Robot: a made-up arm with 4 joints.
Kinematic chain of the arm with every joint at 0, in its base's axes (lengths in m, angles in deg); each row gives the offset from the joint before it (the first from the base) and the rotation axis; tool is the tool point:
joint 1: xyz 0 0 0.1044 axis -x
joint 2: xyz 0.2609 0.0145 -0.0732 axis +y
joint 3: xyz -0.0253 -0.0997 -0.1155 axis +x
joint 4: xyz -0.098 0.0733 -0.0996 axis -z
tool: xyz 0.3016 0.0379 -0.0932
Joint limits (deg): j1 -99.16..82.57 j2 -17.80..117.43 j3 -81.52..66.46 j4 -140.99..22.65
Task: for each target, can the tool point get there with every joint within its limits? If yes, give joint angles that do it. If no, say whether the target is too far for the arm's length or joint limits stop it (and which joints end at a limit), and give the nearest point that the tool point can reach.
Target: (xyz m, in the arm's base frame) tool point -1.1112 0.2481 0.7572
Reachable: no: too far | nearest point -0.2668 0.0518 0.3417 | short by 0.961 m
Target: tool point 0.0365 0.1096 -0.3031
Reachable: yes | joints -38.37 61.72 -57.63 -7.72
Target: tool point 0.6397 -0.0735 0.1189
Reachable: no: joint limits stop it (at a limit: joint 1, joint 2, joint 3) | nearest point 0.4781 -0.1479 -0.0249 | short by 0.229 m
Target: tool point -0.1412 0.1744 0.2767
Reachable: yes | joints -27.26 61.72 4.33 -123.03
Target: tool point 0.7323 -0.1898 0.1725
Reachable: no: joint limits stop it (at a limit: joint 1, joint 2) | nearest point 0.5283 -0.3275 0.1583 | short by 0.247 m
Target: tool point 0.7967 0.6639 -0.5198
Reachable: no: too far | nearest point 0.4433 0.4061 -0.2775 | short by 0.500 m
